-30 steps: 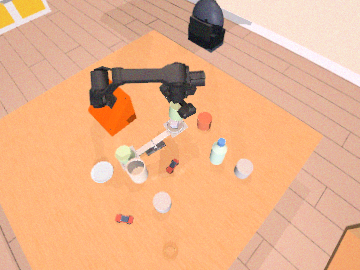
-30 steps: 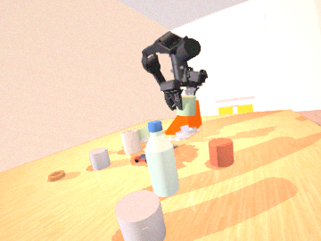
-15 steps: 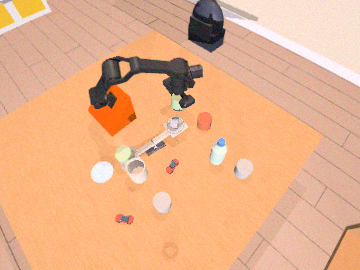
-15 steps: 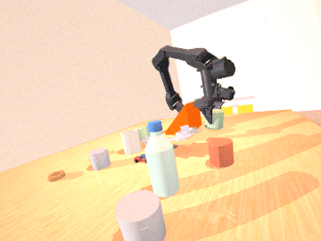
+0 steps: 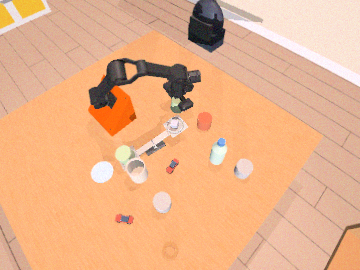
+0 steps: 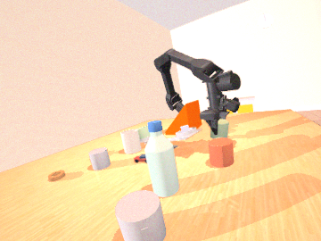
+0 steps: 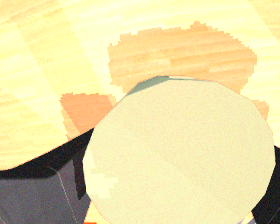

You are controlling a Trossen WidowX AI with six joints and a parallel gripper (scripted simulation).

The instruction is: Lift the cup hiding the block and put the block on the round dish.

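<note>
Right now the pale block is 10 cm to the right of my gripper tip, 9 cm ahead of it and 4 cm above it. From my gripper tip the other things lie so: pale green cup: 2 cm to the left, 1 cm above; red cylinder: 14 cm ahead, 3 cm to the left, 1 cm below; balance beam: 23 cm to the right, 8 cm ahead, 1 cm below.
</note>
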